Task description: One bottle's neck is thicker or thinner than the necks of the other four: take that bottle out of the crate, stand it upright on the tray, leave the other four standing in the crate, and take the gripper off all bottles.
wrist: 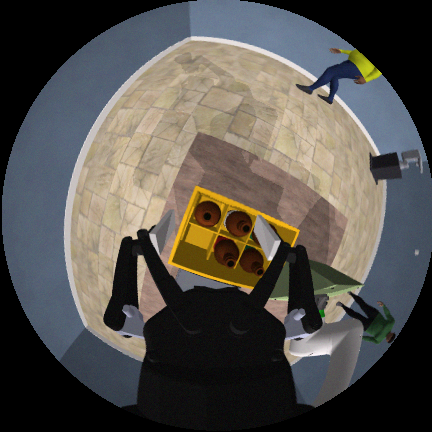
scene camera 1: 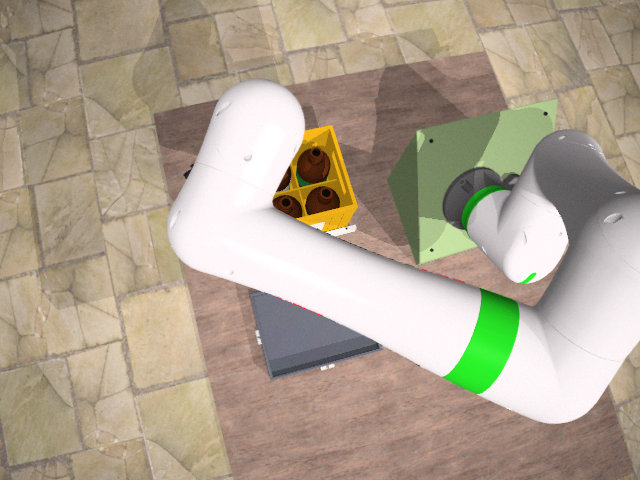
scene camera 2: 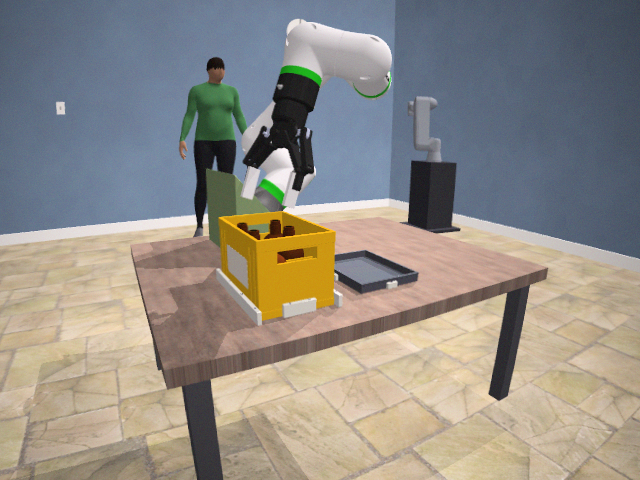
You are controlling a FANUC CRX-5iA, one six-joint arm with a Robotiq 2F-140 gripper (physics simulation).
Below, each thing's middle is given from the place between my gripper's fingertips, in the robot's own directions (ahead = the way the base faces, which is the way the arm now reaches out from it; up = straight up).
Labels:
Right now the dark grey tray [scene camera 1: 294, 339] is 32 cm to the left of my hand, 23 cm below it and 13 cm behind it.

